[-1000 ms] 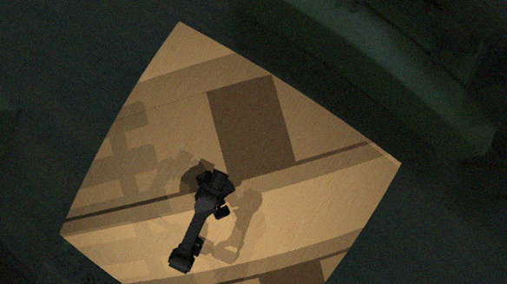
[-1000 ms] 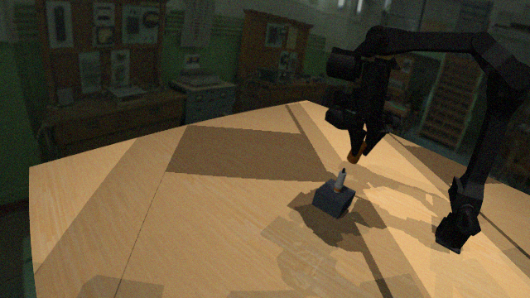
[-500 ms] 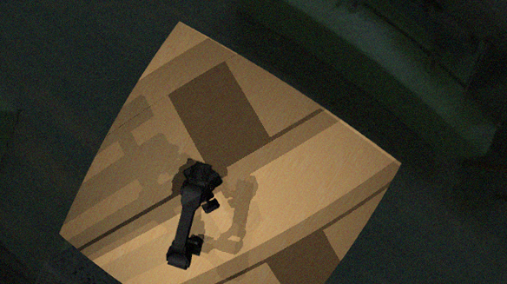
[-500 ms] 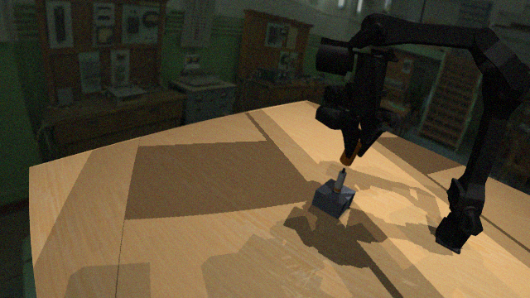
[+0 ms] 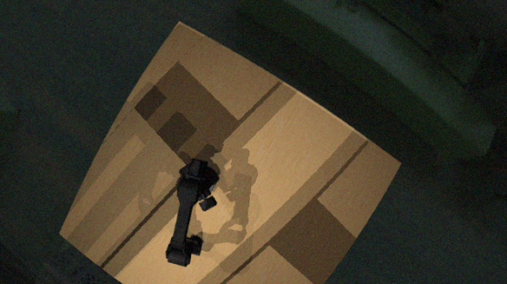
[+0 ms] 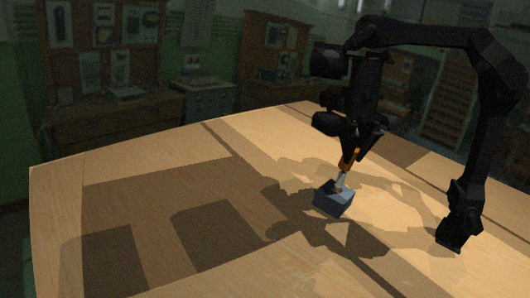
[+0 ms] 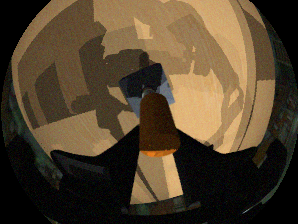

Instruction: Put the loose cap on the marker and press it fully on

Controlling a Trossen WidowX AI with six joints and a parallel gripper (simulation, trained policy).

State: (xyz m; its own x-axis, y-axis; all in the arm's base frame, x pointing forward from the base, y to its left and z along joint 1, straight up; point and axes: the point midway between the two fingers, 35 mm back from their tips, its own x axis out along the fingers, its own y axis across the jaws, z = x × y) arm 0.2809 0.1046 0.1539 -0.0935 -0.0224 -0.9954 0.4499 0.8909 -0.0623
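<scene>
My gripper tip is 1 cm short of the holder block, 1 cm to the left of it and 10 cm above it. Round my gripper tip: orange cap: 1 cm ahead.
</scene>
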